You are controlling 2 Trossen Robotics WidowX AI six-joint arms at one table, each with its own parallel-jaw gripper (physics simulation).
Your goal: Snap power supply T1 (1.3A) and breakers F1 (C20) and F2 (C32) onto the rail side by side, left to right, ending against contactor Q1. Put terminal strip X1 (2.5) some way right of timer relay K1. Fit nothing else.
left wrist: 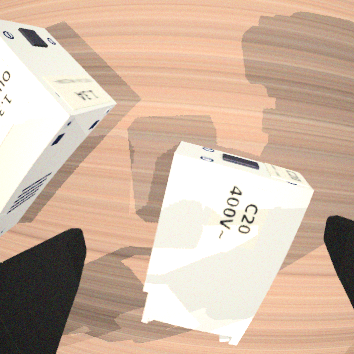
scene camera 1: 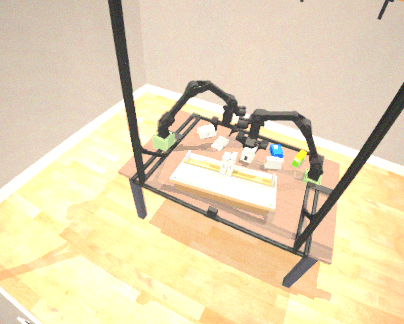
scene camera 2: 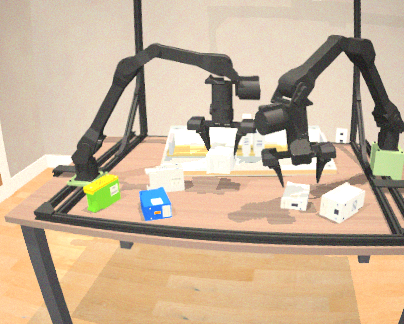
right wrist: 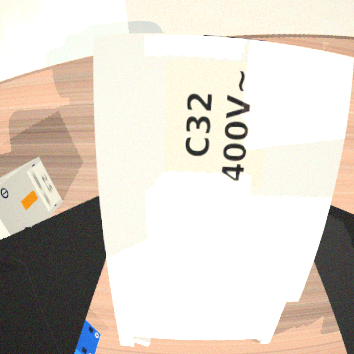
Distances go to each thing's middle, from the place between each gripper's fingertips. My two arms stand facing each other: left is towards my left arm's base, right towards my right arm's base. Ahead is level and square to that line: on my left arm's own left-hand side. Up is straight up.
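Scene:
White baseplate with yellow rail (scene camera 2: 171,143): my left hand is 36 cm beyond it, 1 cm above it and 10 cm to the left of it. Relative to my left hand, the white mounting plate (scene camera 2: 192,165) is 36 cm behind, 10 cm to the right and 2 cm below, while the green-and-yellow module (scene camera 2: 105,191) is 52 cm to the right, 4 cm behind and 3 cm below.
The white baseplate with yellow rail is 21 cm behind my right hand, 10 cm to the left of it and 4 cm below it. Relative to the same right hand, the white mounting plate is 21 cm behind, 10 cm to the left and 6 cm below; the green-and-yellow module is 11 cm ahead of it, 33 cm to the right and 6 cm below. Going by its middle, the green-and-yellow module is nearer to my right hand than to my left hand.

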